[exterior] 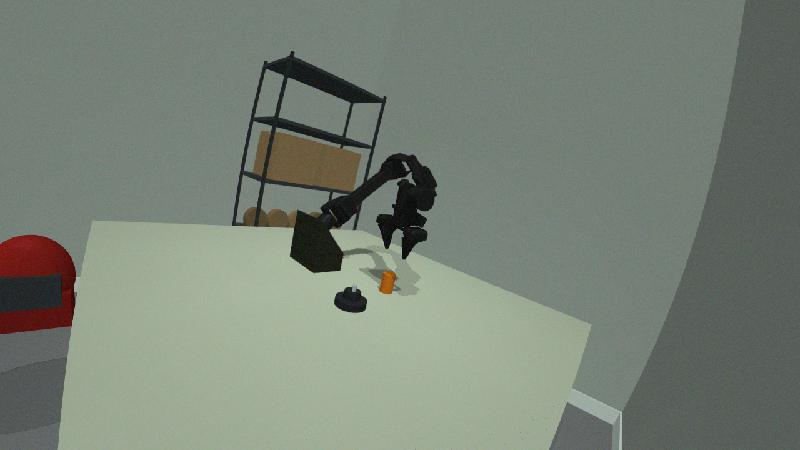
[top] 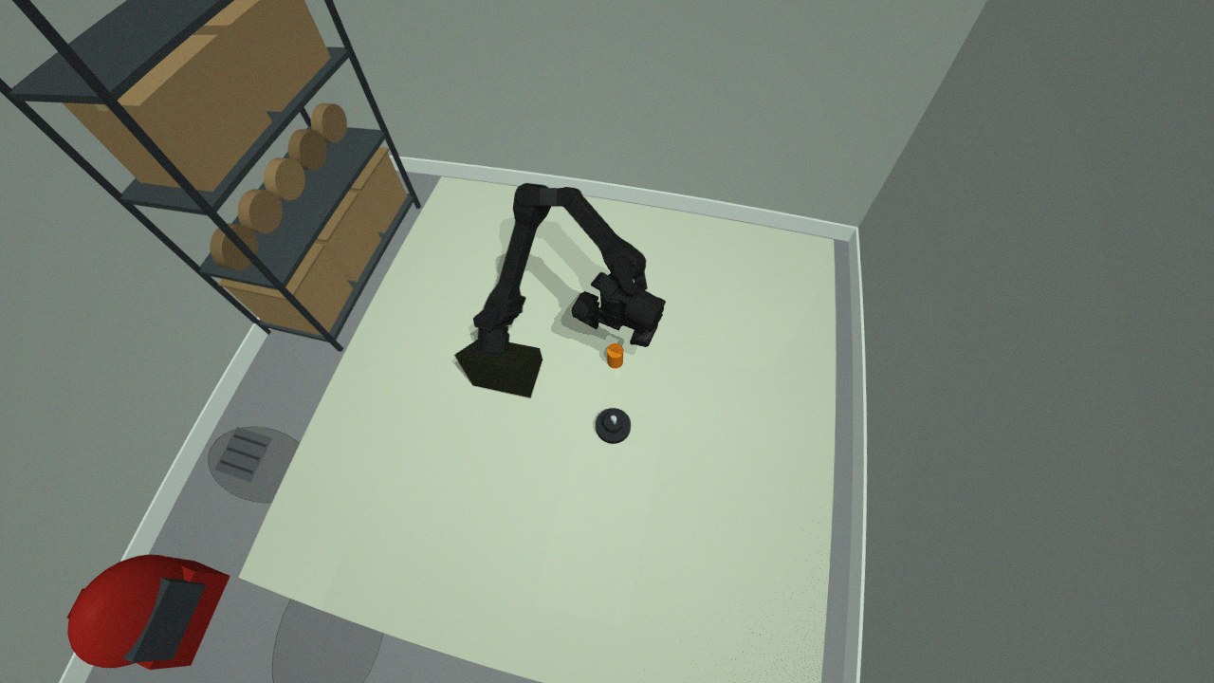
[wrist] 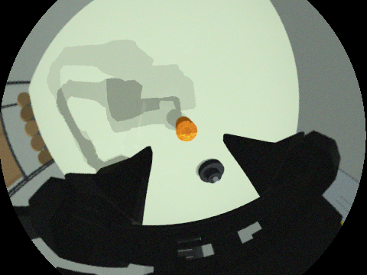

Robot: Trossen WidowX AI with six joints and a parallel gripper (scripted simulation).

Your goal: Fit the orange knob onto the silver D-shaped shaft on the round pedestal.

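Right now the orange knob is 1 cm to the right of my gripper tip and 8 cm below it. From my gripper tip the other things lie so: round black pedestal: 4 cm ahead, 18 cm to the right, 9 cm below.
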